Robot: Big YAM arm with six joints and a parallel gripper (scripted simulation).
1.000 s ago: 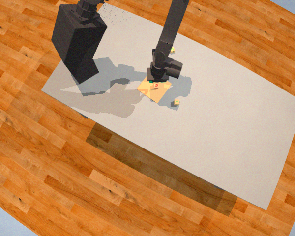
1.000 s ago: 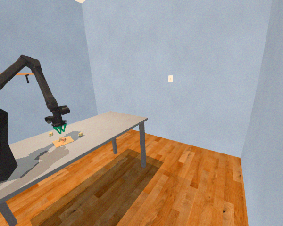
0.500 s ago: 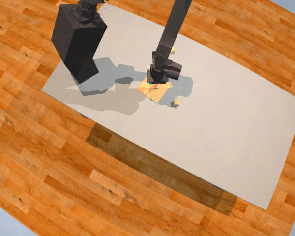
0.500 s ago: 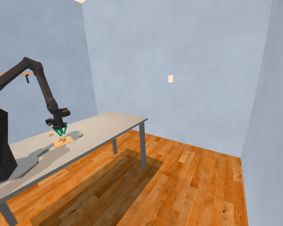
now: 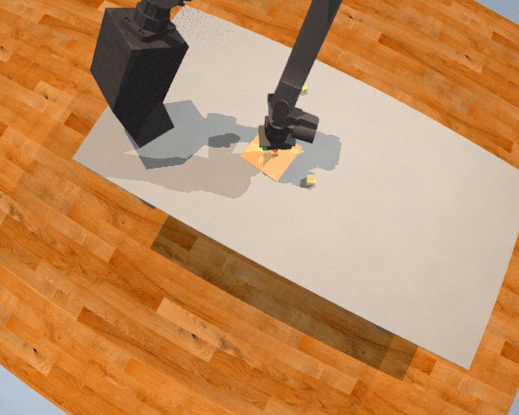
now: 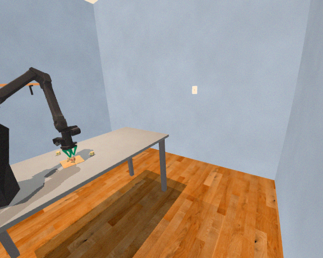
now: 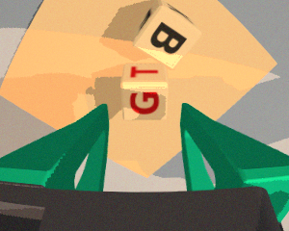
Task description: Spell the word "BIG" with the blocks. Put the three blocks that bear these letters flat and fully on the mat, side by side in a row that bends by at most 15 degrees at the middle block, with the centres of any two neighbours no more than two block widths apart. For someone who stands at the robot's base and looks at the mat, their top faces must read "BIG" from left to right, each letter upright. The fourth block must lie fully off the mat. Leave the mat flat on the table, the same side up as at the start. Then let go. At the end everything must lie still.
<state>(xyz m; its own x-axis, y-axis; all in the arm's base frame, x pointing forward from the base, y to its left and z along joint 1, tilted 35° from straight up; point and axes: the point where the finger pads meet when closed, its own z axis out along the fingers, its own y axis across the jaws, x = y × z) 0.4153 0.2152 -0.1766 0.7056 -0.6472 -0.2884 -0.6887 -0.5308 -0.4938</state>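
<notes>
My gripper is now 10 mm past the mat and 50 mm above it. Also, from my hand: block 80 mm behind, 240 mm to the left, 40 mm below.
</notes>
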